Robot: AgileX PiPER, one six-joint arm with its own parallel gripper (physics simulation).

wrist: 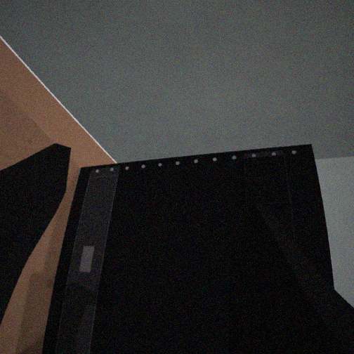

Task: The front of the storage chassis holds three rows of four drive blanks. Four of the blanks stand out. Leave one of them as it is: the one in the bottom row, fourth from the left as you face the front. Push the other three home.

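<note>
The storage chassis [175, 240] fills the lower middle of the wrist view as a very dark, slightly tilted block. A row of small pale dots runs along its upper edge. A dark grey strip [103, 215] with a small lighter rectangle [87, 259] runs down its left side. A faint panel outline shows near its upper right. The rows of drive blanks cannot be made out in the dark, nor which blanks stand out. My gripper [157, 196] is open, its black fingers far apart at the left and lower right. The right finger barely shows against the chassis; contact cannot be told.
A brown surface [35, 107] with a thin pale edge slants down along the left, behind the left finger. A grey-green background [200, 75] spans the top. A paler surface [340, 215] shows to the right of the chassis.
</note>
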